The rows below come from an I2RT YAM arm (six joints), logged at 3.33 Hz.
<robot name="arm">
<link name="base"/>
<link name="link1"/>
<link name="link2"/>
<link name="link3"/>
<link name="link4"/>
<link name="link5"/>
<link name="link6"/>
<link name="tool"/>
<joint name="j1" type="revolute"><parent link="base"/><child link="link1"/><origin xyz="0 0 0.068" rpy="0 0 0"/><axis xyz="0 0 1"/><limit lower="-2.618" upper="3.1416"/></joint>
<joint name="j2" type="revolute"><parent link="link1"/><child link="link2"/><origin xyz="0.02 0.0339 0.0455" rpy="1.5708 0 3.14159"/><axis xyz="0 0 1"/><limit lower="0" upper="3.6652"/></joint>
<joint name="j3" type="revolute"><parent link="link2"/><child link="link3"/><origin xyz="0.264 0 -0.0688" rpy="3.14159 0 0"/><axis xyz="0 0 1"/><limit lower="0" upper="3.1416"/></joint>
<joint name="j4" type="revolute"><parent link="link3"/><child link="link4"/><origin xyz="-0.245 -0.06 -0.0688" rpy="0 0 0"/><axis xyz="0 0 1"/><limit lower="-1.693" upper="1.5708"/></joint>
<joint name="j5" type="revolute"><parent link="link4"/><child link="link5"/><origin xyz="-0.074 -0.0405 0.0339" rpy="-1.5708 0 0"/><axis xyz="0 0 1"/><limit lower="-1.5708" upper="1.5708"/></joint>
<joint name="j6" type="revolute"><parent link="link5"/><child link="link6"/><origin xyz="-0.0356 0 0.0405" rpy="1.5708 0 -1.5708"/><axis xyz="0 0 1"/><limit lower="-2.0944" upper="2.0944"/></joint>
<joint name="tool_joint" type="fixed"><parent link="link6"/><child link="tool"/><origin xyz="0 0 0" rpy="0 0 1.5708"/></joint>
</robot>
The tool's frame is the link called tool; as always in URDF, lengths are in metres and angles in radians.
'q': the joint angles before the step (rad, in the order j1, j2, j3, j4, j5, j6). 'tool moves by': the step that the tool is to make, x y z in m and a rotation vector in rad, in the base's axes. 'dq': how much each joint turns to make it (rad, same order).
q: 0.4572 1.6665 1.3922 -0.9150 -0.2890 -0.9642
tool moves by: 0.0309 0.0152 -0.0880 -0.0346 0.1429 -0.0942
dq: 0.0000 0.2291 -0.0599 0.1749 -0.0003 0.1037
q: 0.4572 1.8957 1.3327 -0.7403 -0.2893 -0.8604
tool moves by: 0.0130 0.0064 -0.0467 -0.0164 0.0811 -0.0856
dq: 0.0000 0.1360 0.0005 0.0817 -0.0001 0.0920
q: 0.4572 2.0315 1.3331 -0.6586 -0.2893 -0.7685
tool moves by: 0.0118 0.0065 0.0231 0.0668 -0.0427 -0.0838
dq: 0.0000 -0.0191 0.0592 0.0178 -0.0180 0.0958
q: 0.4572 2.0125 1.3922 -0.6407 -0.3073 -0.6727
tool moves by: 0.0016 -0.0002 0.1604 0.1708 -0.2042 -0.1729
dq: -0.0004 -0.1799 0.3409 -0.2058 0.0213 0.1903
